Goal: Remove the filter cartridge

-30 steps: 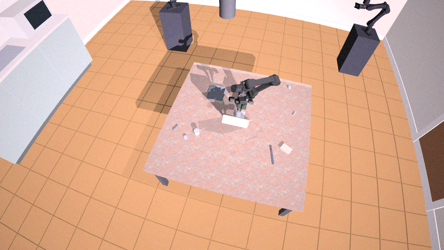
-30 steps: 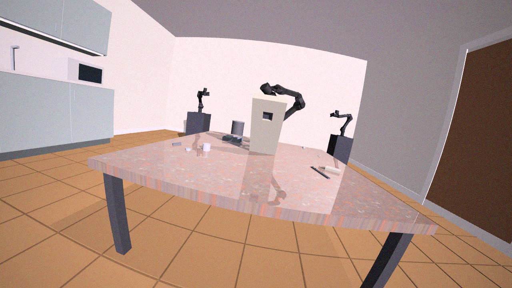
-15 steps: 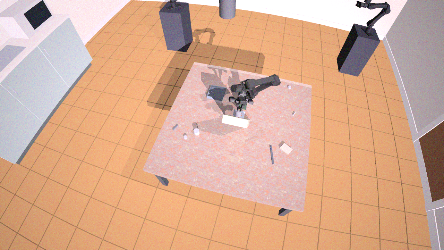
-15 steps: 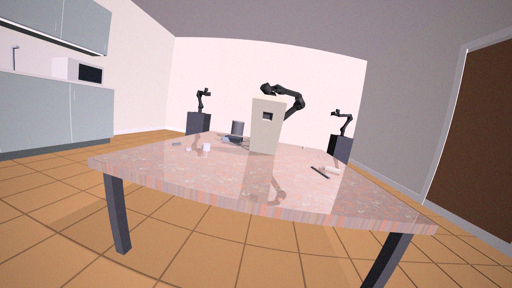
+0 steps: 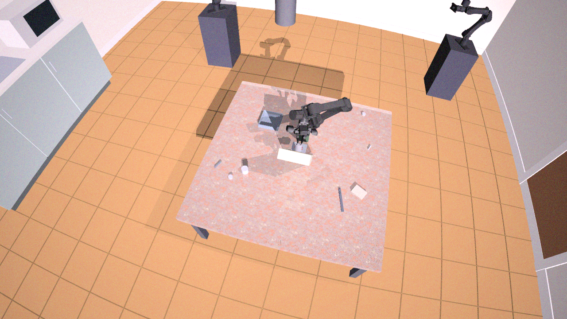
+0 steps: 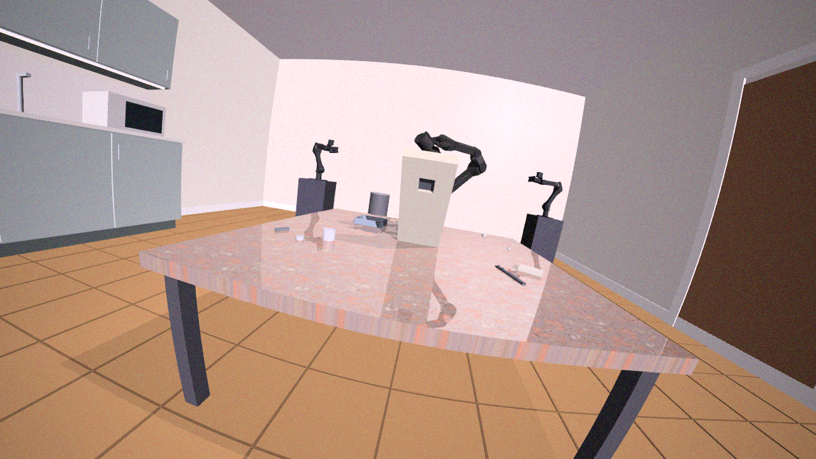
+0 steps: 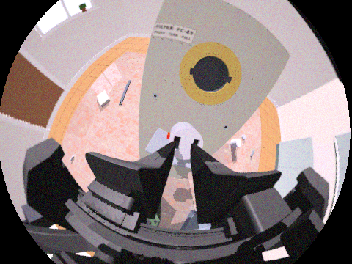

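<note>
Now: the white round filter cartridge 1 cm ahead of my gripper tip and 2 cm below it. From my gripper tip the other things lie so: beige block 11 cm ahead, 44 cm to the left, 24 cm below; grey-blue tray 33 cm behind, 27 cm to the right, 24 cm below.
</note>
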